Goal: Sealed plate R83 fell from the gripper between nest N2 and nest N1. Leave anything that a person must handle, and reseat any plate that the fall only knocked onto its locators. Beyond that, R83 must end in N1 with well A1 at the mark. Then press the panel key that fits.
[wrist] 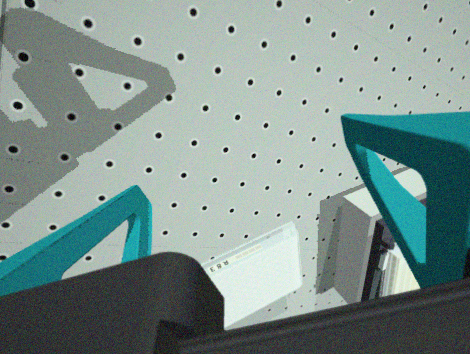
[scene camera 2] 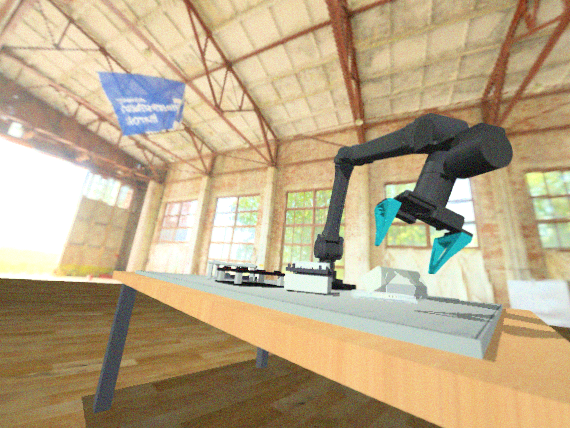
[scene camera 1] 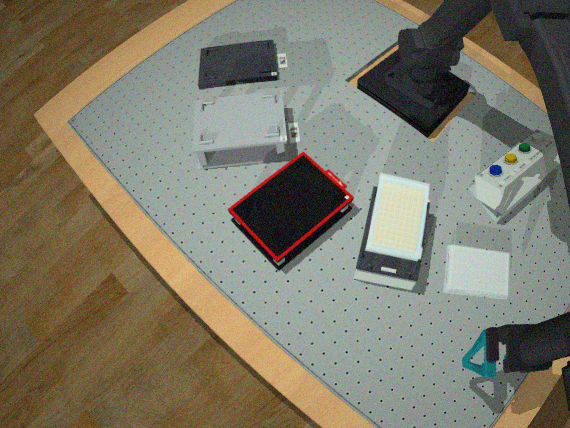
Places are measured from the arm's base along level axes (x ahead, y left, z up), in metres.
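Where they show: gripper, fingertip midpoint: (wrist: 237,164) (scene camera 2: 403,259) (scene camera 1: 484,360); arm's base, link origin: (scene camera 1: 417,85).
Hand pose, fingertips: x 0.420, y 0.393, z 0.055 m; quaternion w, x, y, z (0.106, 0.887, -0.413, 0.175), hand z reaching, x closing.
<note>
Each offset is from my fingertips to the top centre of the thing. "*": to the spot under its first point.
The white sealed plate R83 @[dx -0.150, dy -0.087, dz -0.062 m] (scene camera 1: 477,271) (wrist: 260,280) lies flat on the table; its R83 label shows in the wrist view. The black nest @[dx -0.239, dy -0.730, dz -0.053 m] (scene camera 1: 237,64) with an N2-like tag stands at the back left. A raised grey nest @[dx -0.099, dy -0.584, dz -0.011 m] (scene camera 1: 242,122) is beside it; its tag is too blurred to read. A cream-topped plate @[dx -0.112, dy -0.254, dz +0.005 m] (scene camera 1: 398,217) rests on a dark-topped white block @[* dx -0.029, dy -0.215, dz -0.048 m] (scene camera 1: 385,279) (wrist: 350,245), set toward one end. The key panel @[dx -0.375, dy -0.114, dz +0.008 m] (scene camera 1: 487,192) has blue, yellow and green keys. My gripper (scene camera 1: 470,358) (scene camera 2: 404,258) (wrist: 237,164) is open and empty above the table, off to R83's side. Mark A1 cannot be made out.
A red-rimmed black plate or cover @[* dx -0.031, dy -0.408, dz -0.036 m] (scene camera 1: 290,205) sits on a black base between the grey nest and the white block. The arm's black base (scene camera 1: 385,92) stands at the back. The wooden table edge (scene camera 1: 210,310) runs along the front left.
</note>
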